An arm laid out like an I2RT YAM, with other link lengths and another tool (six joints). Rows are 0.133 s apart.
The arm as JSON. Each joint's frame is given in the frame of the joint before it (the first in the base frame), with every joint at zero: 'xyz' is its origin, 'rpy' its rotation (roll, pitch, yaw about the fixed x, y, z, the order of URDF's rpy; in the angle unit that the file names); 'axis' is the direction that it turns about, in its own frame. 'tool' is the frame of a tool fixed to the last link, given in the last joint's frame.
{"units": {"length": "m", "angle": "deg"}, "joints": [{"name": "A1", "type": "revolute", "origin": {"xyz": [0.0, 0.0, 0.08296], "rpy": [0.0, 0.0, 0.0]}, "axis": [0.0, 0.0, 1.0]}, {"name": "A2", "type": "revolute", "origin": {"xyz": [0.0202, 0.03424, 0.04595], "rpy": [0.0, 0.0, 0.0]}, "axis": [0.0, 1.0, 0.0]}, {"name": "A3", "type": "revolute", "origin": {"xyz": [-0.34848, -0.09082, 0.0], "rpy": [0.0, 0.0, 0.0]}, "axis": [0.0, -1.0, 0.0]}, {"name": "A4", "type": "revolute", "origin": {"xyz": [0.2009, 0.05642, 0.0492], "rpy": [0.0, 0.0, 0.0]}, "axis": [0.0, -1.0, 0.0]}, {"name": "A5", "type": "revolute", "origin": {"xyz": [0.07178, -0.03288, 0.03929], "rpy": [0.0, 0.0, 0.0]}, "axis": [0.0, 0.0, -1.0]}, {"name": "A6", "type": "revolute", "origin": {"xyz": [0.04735, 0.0, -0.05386], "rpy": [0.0, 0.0, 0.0]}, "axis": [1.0, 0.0, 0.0]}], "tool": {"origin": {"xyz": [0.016, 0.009, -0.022], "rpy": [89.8, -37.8, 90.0]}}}
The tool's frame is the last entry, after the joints.
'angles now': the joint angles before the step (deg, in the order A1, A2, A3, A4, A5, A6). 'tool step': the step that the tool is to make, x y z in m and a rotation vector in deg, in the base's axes. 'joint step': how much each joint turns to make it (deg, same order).
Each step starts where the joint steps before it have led.
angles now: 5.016, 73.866, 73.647, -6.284, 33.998, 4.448
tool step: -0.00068, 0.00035, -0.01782, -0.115, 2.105, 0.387
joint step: 0.000, -0.262, -3.870, 1.488, -0.393, 0.022
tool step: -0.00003, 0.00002, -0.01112, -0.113, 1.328, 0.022
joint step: 0.000, 0.000, -2.315, 0.982, -0.022, 0.000
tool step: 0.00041, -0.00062, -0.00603, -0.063, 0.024, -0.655
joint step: -0.001, -0.001, -1.661, 1.595, 0.655, 0.065
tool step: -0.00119, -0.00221, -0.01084, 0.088, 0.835, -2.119
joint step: -0.065, 0.000, -2.383, 1.181, 1.989, 0.656
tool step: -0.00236, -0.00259, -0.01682, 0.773, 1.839, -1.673
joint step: -0.413, 0.087, -3.190, 0.632, 1.029, 1.465
